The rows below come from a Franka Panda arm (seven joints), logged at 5 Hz.
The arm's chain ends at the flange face. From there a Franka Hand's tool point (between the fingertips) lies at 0.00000 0.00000 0.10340 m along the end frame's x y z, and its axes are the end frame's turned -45 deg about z.
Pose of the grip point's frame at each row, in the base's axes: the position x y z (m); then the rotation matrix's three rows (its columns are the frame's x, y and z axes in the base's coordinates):
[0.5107, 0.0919, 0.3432], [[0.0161, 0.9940, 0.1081], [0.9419, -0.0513, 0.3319], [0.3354, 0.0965, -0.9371]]
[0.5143, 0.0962, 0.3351], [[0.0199, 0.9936, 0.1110], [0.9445, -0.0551, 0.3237], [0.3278, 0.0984, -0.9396]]
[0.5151, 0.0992, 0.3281], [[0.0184, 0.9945, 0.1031], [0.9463, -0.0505, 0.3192], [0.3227, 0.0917, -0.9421]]
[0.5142, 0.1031, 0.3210], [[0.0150, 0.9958, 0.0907], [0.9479, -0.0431, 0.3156], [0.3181, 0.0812, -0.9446]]
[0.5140, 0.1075, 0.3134], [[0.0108, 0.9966, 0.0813], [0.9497, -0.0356, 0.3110], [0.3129, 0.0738, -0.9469]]
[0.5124, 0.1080, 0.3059], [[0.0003, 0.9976, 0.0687], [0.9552, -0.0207, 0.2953], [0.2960, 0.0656, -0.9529]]
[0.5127, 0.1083, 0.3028], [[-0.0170, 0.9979, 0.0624], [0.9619, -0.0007, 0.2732], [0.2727, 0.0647, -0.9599]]
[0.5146, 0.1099, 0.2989], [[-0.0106, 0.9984, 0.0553], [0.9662, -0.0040, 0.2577], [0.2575, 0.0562, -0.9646]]
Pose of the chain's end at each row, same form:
[0.4995, 0.0576, 0.4401], [[0.7142, 0.6915, 0.1081], [0.6297, -0.7023, 0.3319], [0.3054, -0.1689, -0.9371]]
[0.5028, 0.0627, 0.4323], [[0.7167, 0.6885, 0.1110], [0.6289, -0.7068, 0.3237], [0.3014, -0.1622, -0.9396]]
[0.5044, 0.0662, 0.4255], [[0.7162, 0.6902, 0.1031], [0.6334, -0.7048, 0.3192], [0.2930, -0.1633, -0.9421]]
[0.5048, 0.0705, 0.4187], [[0.7147, 0.6935, 0.0907], [0.6398, -0.7007, 0.3156], [0.2823, -0.1675, -0.9446]]
[0.5056, 0.0753, 0.4113], [[0.7123, 0.6971, 0.0813], [0.6464, -0.6967, 0.3110], [0.2734, -0.1691, -0.9469]]
[0.5053, 0.0775, 0.4044], [[0.7056, 0.7052, 0.0687], [0.6608, -0.6901, 0.2953], [0.2557, -0.1629, -0.9529]]
[0.5062, 0.0801, 0.4021], [[0.6936, 0.7176, 0.0624], [0.6797, -0.6807, 0.2732], [0.2386, -0.1471, -0.9599]]
[0.5089, 0.0833, 0.3986], [[0.6985, 0.7135, 0.0553], [0.6804, -0.6860, 0.2577], [0.2218, -0.1423, -0.9646]]

